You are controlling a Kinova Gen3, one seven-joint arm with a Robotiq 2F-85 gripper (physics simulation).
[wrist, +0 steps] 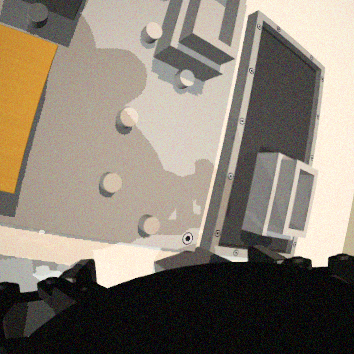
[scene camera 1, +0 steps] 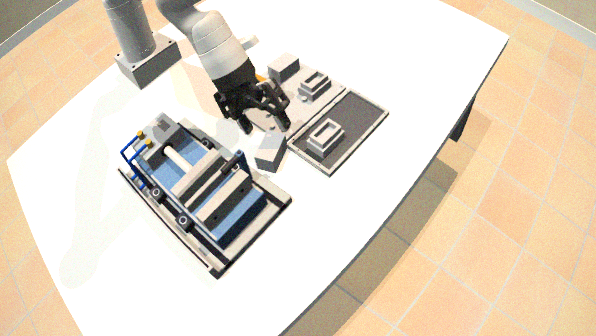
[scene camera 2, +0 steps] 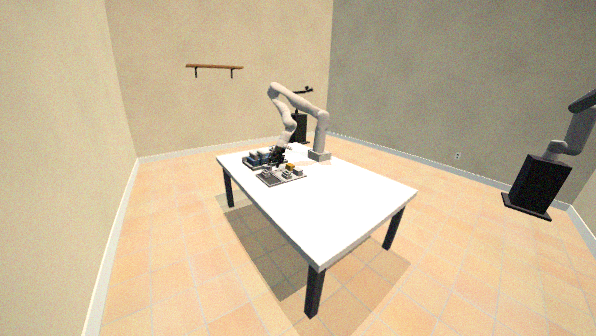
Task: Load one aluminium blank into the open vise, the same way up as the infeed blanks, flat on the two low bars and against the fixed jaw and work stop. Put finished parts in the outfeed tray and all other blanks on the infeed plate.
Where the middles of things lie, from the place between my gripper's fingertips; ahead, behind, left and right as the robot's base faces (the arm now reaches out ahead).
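Labels:
Outfeed tray point(scene camera 1: 355, 113): from my hand, 100 mm ahead, 90 mm to the left, 20 mm below. Brass blank point(wrist: 33, 56): 70 mm to the left of my hand, 100 mm behind. Infeed plate point(scene camera 1: 300, 113): my hand 110 mm to the right of it, 50 mm past, 20 mm above.

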